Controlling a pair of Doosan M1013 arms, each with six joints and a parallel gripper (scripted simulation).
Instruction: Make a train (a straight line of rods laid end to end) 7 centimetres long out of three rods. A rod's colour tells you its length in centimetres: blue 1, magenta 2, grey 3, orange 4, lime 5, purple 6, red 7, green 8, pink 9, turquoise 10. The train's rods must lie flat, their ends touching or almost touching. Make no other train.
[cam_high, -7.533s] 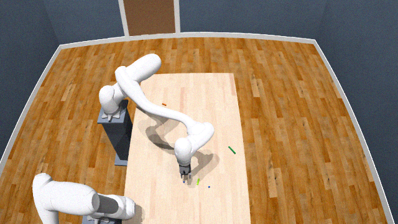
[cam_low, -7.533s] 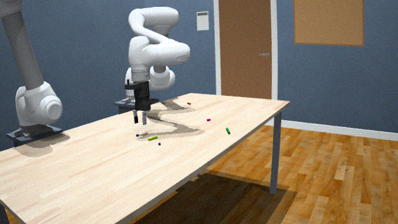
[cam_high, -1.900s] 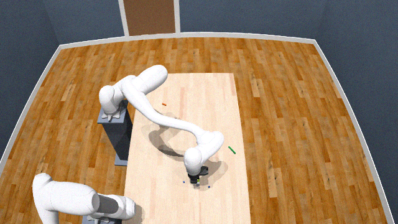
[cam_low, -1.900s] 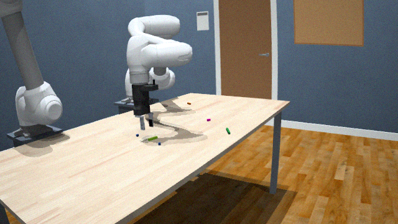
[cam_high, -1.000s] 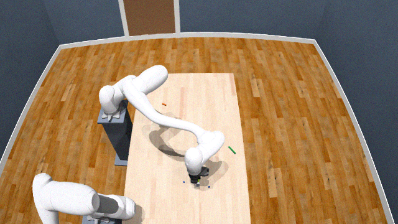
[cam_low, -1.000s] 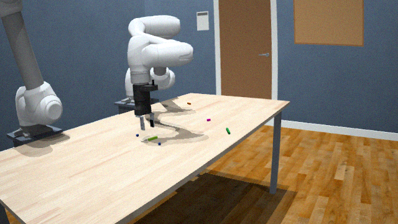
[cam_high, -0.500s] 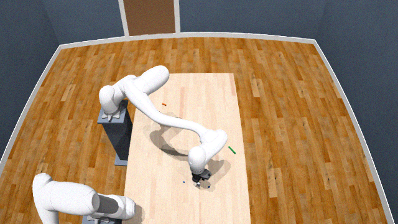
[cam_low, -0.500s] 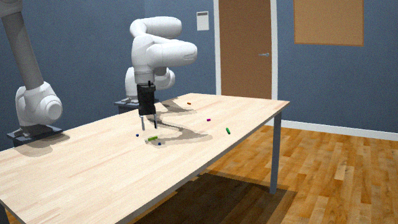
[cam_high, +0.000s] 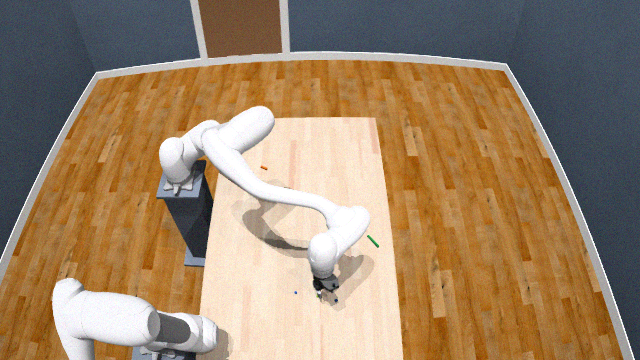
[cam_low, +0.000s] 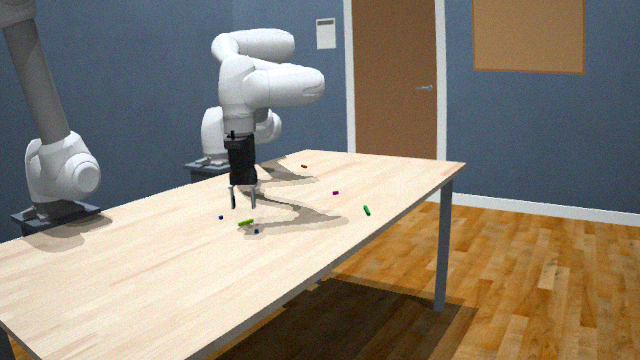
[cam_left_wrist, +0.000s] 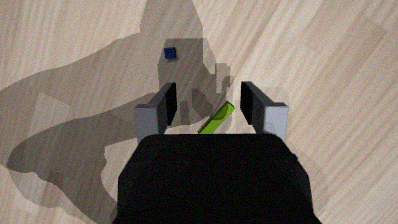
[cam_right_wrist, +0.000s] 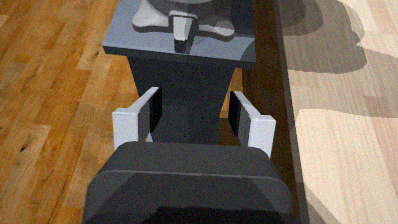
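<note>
Right now the lime rod is 70 mm below my left hand, 40 mm to the left of it and 30 mm behind it. The rest, counted from my left hand: orange rod: 770 mm to the left, 280 mm behind, 70 mm below; magenta rod: 430 mm to the left, 70 mm below, 60 mm ahead; green rod: 280 mm to the left, 240 mm ahead, 70 mm below.
</note>
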